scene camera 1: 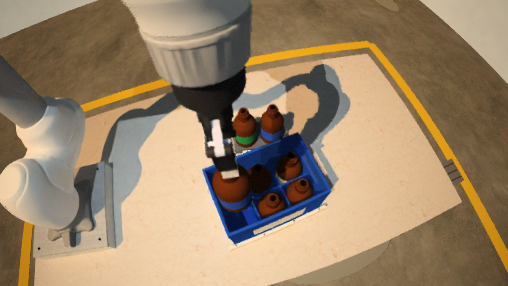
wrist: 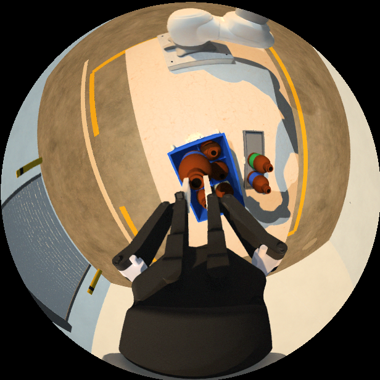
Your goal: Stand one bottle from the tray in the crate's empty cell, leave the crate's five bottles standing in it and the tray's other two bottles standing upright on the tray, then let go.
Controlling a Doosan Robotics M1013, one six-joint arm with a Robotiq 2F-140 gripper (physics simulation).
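Frame: origin at the arm's base, x ahead, y left, z up, level; metres.
Seen in the pictures: gripper, fingertip midpoint: [scene camera 1: 229, 166]; arm's base, origin of the base link: [scene camera 1: 70, 210].
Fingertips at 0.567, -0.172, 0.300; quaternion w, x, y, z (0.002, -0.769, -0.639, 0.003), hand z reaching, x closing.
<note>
Offsets run from my fingertips to a thing's middle, as dx, dy, dz. "spot": to the spot under its first point. Level surfaces: height alone.
My gripper [scene camera 1: 230, 173] [wrist: 196, 183] is shut on the neck of a brown bottle with a blue label @(-0.005, -0.001, -0.073) [scene camera 1: 231, 187] [wrist: 193, 165]. The bottle hangs upright above the base-side end of the blue crate @(spot: -0.023, -0.074, -0.234) [scene camera 1: 241, 234] [wrist: 226, 150]. Bare crate floor shows below it in the scene view; in the wrist view the bottle hides that cell. Four crate bottles @(+0.072, +0.067, -0.279) [scene camera 1: 260, 179] @(+0.167, +0.068, -0.279) [scene camera 1: 289, 167] @(+0.078, -0.021, -0.279) [scene camera 1: 271, 204] @(+0.163, -0.013, -0.279) [scene camera 1: 300, 191] stand clear in the scene view; the fifth, hidden there, shows as a bottle [wrist: 210, 149] in the wrist view. A green-label bottle @(+0.097, +0.255, -0.282) [scene camera 1: 245, 127] [wrist: 261, 163] and a blue-label bottle @(+0.183, +0.236, -0.282) [scene camera 1: 272, 124] [wrist: 259, 183] stand upright on the grey tray [wrist: 255, 141].
The tray lies close along the crate's back side, mostly hidden in the scene view. The robot's base plate [scene camera 1: 107, 200] [wrist: 200, 62] is on the pale table top @(dz -0.365) [scene camera 1: 165, 210] [wrist: 155, 100], left of the crate in the scene view. Yellow floor lines surround the table.
</note>
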